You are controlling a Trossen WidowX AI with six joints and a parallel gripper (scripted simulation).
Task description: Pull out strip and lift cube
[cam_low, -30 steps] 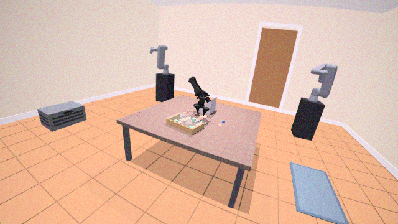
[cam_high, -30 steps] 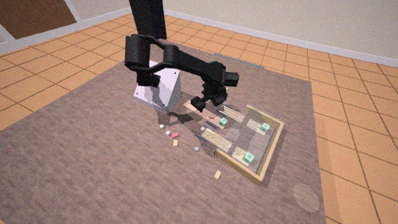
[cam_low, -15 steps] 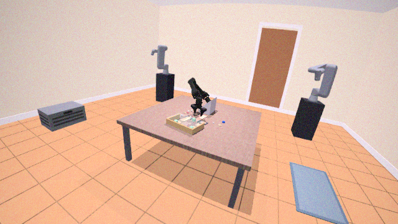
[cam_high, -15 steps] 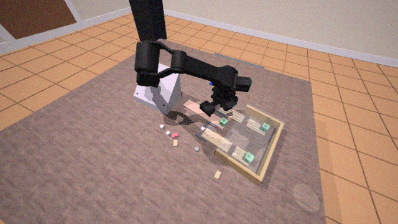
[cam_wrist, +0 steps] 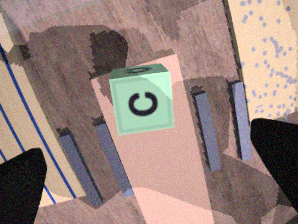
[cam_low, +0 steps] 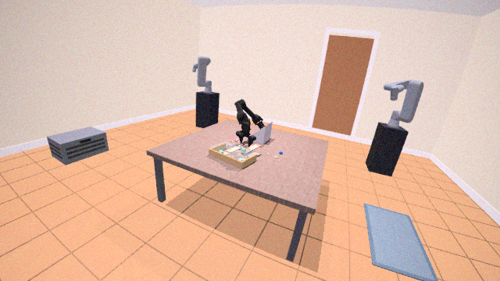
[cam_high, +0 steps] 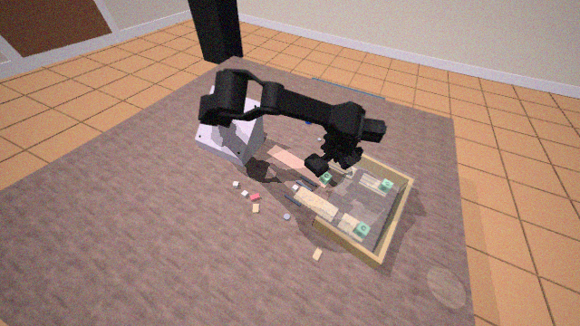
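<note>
The tan strip is 100 mm to the right of my gripper tip, 60 mm below it and 10 mm ahead of it. Also, from my gripper tip: tan chip 250 mm to the right, 60 mm below, 60 mm ahead; then blue disc 280 mm to the left, 160 mm behind, 60 mm below.
</note>
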